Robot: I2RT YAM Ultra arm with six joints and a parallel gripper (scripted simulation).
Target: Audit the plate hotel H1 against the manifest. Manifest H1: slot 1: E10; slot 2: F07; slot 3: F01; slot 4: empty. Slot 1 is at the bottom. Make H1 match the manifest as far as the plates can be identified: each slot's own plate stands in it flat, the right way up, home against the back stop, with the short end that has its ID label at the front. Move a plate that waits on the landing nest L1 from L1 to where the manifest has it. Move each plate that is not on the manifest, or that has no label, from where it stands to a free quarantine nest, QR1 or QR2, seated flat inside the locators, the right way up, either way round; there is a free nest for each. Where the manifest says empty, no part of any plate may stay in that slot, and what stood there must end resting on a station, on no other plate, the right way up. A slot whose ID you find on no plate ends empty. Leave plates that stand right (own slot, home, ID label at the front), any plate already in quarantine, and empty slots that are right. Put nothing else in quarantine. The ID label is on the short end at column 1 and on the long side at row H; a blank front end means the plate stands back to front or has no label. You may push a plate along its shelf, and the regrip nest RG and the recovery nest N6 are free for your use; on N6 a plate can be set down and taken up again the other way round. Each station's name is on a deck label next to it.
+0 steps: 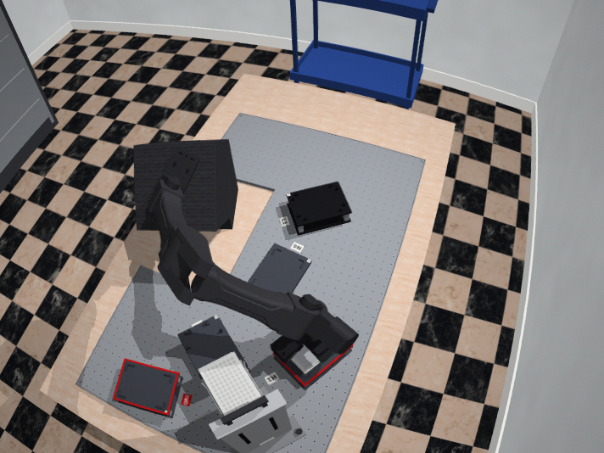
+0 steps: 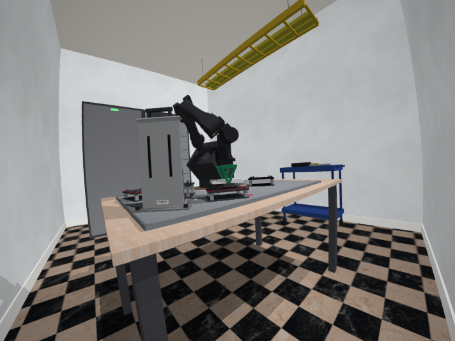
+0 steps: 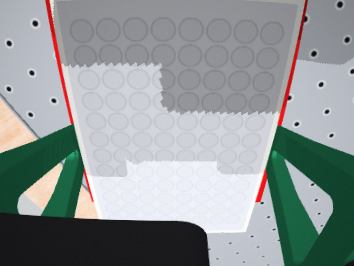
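Right now my hand is 40 mm above the red-framed quarantine nest QR1. Round my hand: RG nest: 230 mm behind, 110 mm to the right, 20 mm below; nest N6: 180 mm behind, 180 mm to the left, 70 mm below; H1 deck label: 70 mm behind, 100 mm to the right, 70 mm below.
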